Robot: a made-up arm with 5 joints.
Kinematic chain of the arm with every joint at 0, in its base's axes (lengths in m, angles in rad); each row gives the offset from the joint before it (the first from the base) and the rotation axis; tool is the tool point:
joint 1: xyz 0 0 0.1 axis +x
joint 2: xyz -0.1 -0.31 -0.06 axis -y
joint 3: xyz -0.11 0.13 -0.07 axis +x
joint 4: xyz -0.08 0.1 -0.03 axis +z
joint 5: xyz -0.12 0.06 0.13 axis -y
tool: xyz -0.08 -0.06 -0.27
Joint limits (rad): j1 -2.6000..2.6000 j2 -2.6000..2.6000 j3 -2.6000..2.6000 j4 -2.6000..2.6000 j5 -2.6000..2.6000
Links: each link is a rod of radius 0.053 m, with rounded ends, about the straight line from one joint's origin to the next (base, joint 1, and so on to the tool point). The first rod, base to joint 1, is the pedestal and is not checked.
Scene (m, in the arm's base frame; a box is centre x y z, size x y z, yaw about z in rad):
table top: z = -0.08
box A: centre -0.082 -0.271 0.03 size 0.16 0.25 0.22 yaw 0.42
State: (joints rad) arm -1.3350 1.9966 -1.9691 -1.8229 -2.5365
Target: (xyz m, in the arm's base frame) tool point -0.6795 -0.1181 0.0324
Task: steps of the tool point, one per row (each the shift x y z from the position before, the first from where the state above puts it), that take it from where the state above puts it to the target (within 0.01 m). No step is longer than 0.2 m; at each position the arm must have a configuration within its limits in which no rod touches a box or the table.
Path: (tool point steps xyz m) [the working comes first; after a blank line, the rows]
Joints at the target: -1.5769 -0.1796 -1.3779 -0.0976 -1.7482
Straight joint move there: touches box A, the table top.

1: 0.0692 -0.0776 0.0417
2: 0.0392 -0.0998 0.0543
3: -0.0037 -0.1060 0.0666
4: -0.0509 -0.0927 0.0715
5: -0.0926 -0.0625 0.0642
6: -0.1199 -0.0218 0.0425
7: -0.1274 0.0207 0.0094
8: -0.1144 0.0577 -0.0279
9: -0.0850 0.0850 -0.0613
10: -0.1372 -0.0761 0.0313
11: -0.1590 -0.0346 -0.0337
12: -0.1450 0.0216 -0.0818
13: -0.1076 0.0865 -0.1068
14: -0.0487 0.1555 -0.1007

